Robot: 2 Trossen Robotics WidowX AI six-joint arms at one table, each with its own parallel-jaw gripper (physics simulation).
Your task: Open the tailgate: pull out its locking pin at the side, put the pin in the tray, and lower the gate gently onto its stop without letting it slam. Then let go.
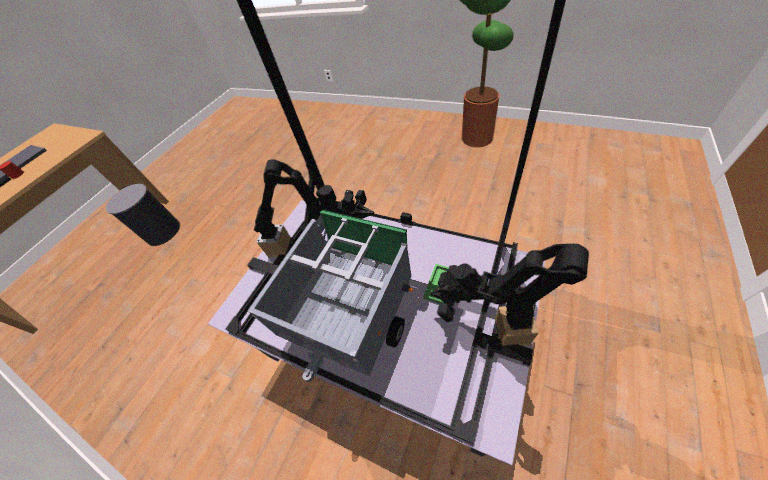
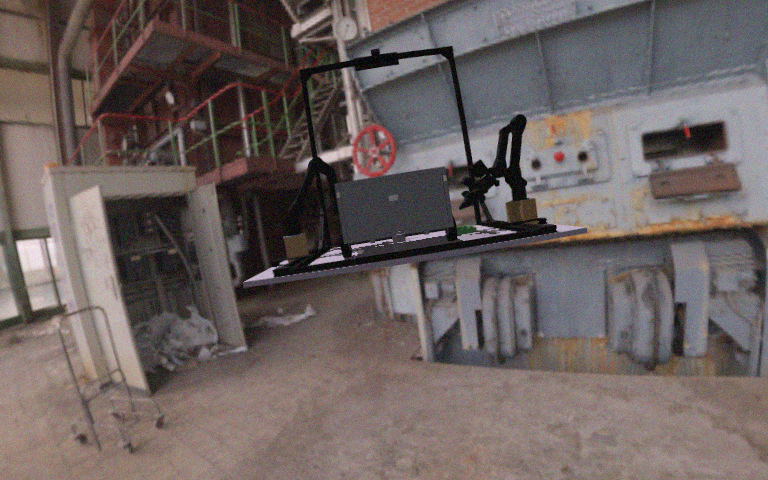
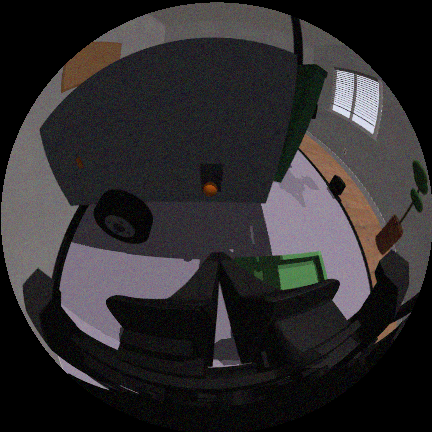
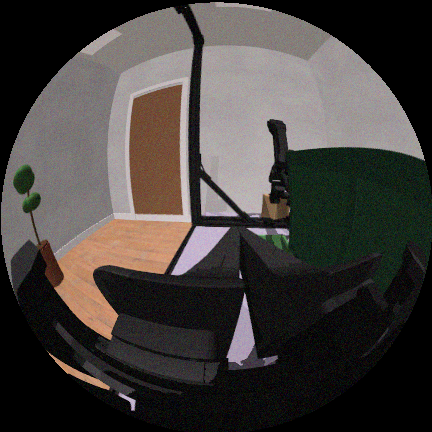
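Where they show: left gripper, fingertip midpoint: [image 1: 431,293] [image 2: 459,208] [image 3: 217,257]; right gripper, fingertip midpoint: [image 1: 373,213] [image 4: 236,233]; left arm's base, link origin: [image 1: 518,319] [image 2: 520,200]; right arm's base, link origin: [image 1: 269,233] [image 2: 294,235].
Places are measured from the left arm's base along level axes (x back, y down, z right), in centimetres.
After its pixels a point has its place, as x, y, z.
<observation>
The green tailgate [image 1: 387,243] {-39.6, -9.7, 29.7} [image 3: 300,115] {-33.3, -8.4, 26.5} [image 4: 350,210] {-47.9, -11.6, 35.9} stands upright at the far end of the grey trailer [image 1: 387,302] {-40.9, -9.6, 6.4} [image 2: 368,212] {-74.9, -4.8, 1.7} [image 3: 175,120] {-37.5, -6.6, 13.3}. The locking pin's orange knob [image 1: 410,289] {-33.4, -0.6, 14.9} [image 3: 210,189] {-32.8, -0.4, 15.0} sits at a dark block low on the trailer's side. My left gripper [image 1: 434,293] {-26.4, -0.1, 12.5} [image 2: 465,199] {-26.4, -0.1, 12.5} [image 3: 217,257] {-26.4, -0.1, 12.5} is shut and empty, out from the trailer's side and apart from the knob. The green tray [image 1: 439,273] {-21.3, 10.8, 26.9} [image 3: 322,265] {-19.8, 9.4, 29.2} [image 4: 274,243] {-20.3, 10.9, 17.4} lies beside and partly behind it. My right gripper [image 1: 369,212] {-44.2, -9.9, 45.5} [image 4: 236,233] {-44.2, -9.9, 45.5} is shut and empty, just outside the tailgate.
A black wheel [image 1: 395,332] {-40.0, 1.6, 0.6} [image 3: 122,217] {-38.2, 4.2, 3.9} stands by the trailer's side, near the pin. White bars [image 1: 336,270] {-56.4, -15.6, 16.7} cross the trailer's open top. A dark upright post [image 1: 523,147] {4.9, -39.3, 35.7} [image 4: 196,135] {4.7, -25.1, 36.4} and rails [image 1: 461,240] {-10.2, 11.9, 46.4} border the table [image 1: 424,362] {-31.7, 11.6, -7.2}. A hitch [image 1: 308,372] {-69.8, 2.9, -9.6} sticks out at the near end.
</observation>
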